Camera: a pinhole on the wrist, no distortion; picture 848 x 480 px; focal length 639.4 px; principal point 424.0 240.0 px. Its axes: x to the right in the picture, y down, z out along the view. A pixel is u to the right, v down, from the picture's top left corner.
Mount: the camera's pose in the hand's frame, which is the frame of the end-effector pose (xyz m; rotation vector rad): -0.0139 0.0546 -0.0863 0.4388 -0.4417 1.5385
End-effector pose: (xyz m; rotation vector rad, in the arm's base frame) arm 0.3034 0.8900 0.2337 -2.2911 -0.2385 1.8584
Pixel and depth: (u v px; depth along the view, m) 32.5 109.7 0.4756
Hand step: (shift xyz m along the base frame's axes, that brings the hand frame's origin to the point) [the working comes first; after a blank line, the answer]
In the camera's frame: -0.2912 -0.0969 0.4756

-0.1451 0.4580 -0.0091
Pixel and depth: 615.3 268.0 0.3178
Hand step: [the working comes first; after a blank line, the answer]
In the camera's frame: 0.0951 0.0139 0.3178

-0.2345 0.0356 -0.0118
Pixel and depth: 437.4 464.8 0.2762
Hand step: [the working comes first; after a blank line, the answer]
In the camera's frame: 0.0058 0.0971 0.2762

-0.1705 0.0657 0.0960
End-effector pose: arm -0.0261 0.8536 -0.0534 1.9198 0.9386 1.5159
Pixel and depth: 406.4 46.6 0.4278
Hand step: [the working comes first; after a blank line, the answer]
In the camera's frame: -0.0118 -0.1294 0.4278

0.2414 0.2103 -0.1305
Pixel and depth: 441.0 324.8 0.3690
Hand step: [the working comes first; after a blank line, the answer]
In the camera's frame: 0.0098 0.0489 0.3690

0.1887 0.0406 -0.1949
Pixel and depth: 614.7 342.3 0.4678
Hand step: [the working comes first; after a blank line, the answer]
In the camera's frame: 0.1395 0.0748 0.4678

0.3445 -0.0131 -0.2057
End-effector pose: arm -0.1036 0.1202 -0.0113 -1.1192 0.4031 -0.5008
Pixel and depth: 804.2 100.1 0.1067
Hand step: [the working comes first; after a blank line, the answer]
In the camera's frame: 0.0634 -0.0233 0.1067

0.0370 0.0412 -0.0336
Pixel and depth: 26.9 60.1 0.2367
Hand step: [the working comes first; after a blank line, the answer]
In the camera's frame: -0.1470 -0.0666 0.2367

0.0303 -0.0719 0.1905
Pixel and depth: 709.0 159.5 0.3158
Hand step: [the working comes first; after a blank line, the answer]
In the camera's frame: 0.1408 -0.0398 0.3158

0.1606 0.1792 0.0916
